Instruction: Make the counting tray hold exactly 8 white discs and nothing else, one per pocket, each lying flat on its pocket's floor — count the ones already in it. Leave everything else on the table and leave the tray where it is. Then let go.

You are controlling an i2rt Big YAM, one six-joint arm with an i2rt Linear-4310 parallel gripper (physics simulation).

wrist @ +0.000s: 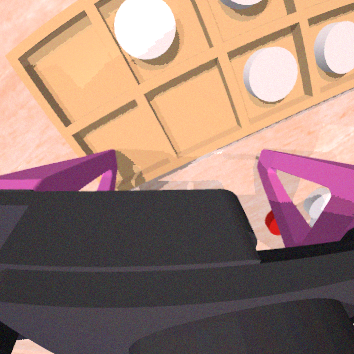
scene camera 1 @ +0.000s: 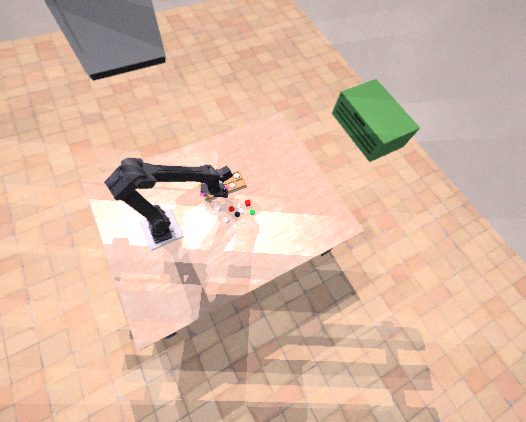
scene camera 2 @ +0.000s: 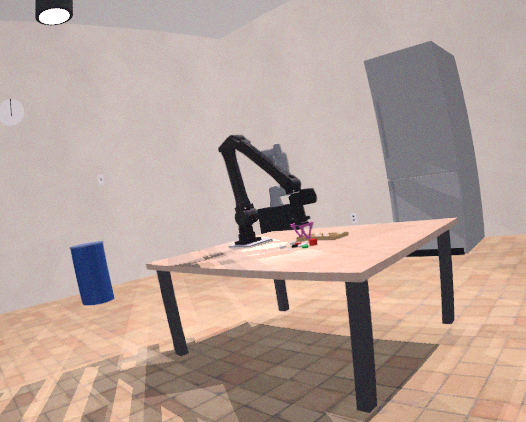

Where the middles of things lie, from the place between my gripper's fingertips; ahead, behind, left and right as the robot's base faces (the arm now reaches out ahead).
Scene:
My hand is 6 cm short of the wooden counting tray (wrist: 157, 114) and 5 cm to the right of it.

